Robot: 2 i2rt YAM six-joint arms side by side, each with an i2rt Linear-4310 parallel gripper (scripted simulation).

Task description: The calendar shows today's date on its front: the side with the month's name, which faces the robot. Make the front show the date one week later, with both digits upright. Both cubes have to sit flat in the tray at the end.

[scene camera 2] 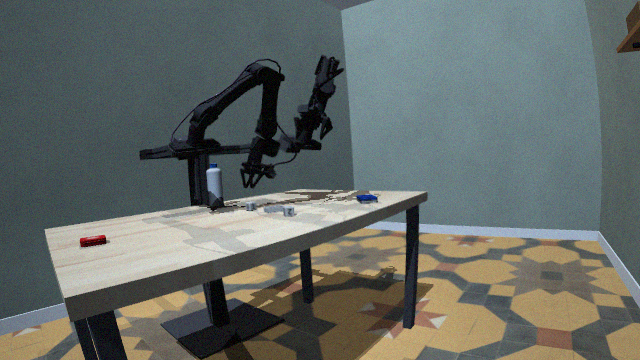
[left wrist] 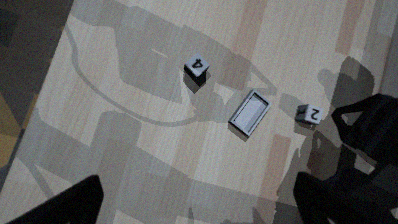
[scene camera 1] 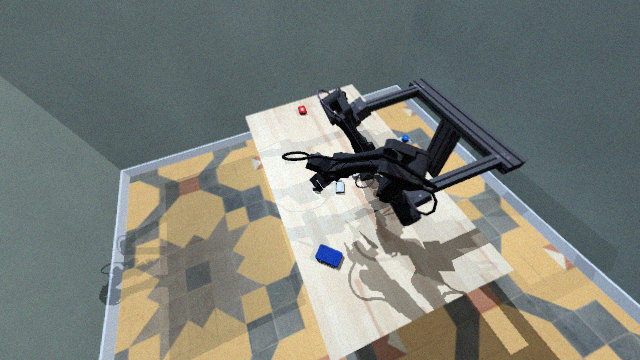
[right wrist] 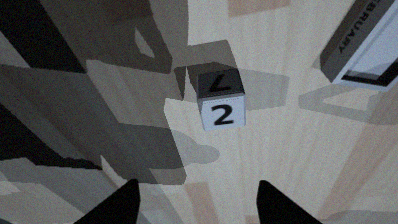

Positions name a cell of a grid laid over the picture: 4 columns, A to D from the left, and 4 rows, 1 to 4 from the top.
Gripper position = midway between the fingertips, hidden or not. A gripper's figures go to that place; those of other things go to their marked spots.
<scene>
The left gripper (left wrist: B4): 10 cm from the lens. The right gripper (left wrist: D3): 39 cm from the lens. A calendar tray (left wrist: C2): 39 cm from the lens.
</scene>
